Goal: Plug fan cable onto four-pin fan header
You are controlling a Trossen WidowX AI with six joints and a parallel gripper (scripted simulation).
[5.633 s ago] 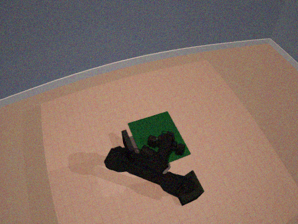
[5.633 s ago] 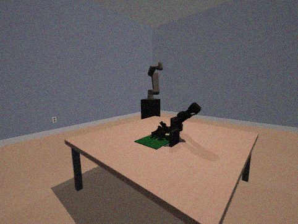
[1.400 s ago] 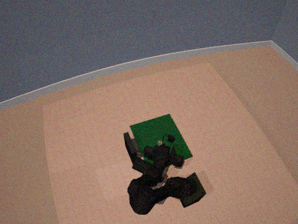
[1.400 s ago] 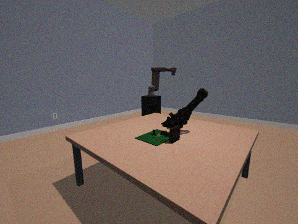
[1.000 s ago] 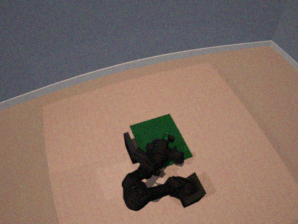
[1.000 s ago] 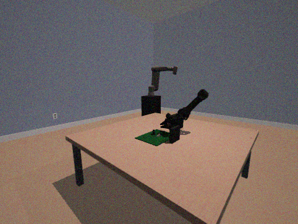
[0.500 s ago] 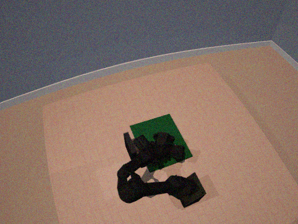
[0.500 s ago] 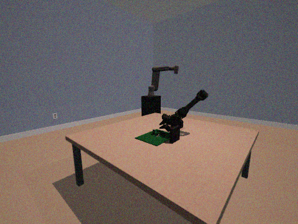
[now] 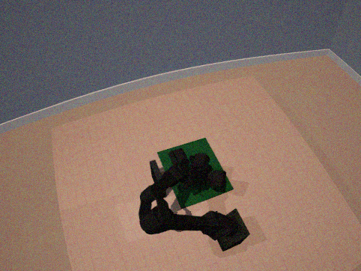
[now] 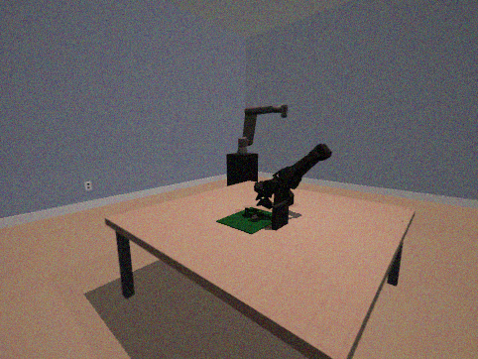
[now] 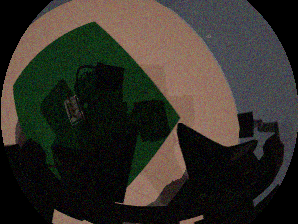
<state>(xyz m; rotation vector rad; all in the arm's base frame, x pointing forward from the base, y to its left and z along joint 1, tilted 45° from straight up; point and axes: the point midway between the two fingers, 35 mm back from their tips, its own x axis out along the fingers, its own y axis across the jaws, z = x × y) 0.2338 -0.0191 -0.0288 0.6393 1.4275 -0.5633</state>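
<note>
Right now my gripper tip is 80 mm short of the black plug, 20 mm to the left of it and 40 mm above it. From my gripper tip the other things lie so: dark fan: 90 mm ahead, 200 mm to the left; then green circuit board: 100 mm ahead, 30 mm to the left, 70 mm below; then pale fan header: 80 mm ahead, 40 mm to the left, 60 mm below.
</note>
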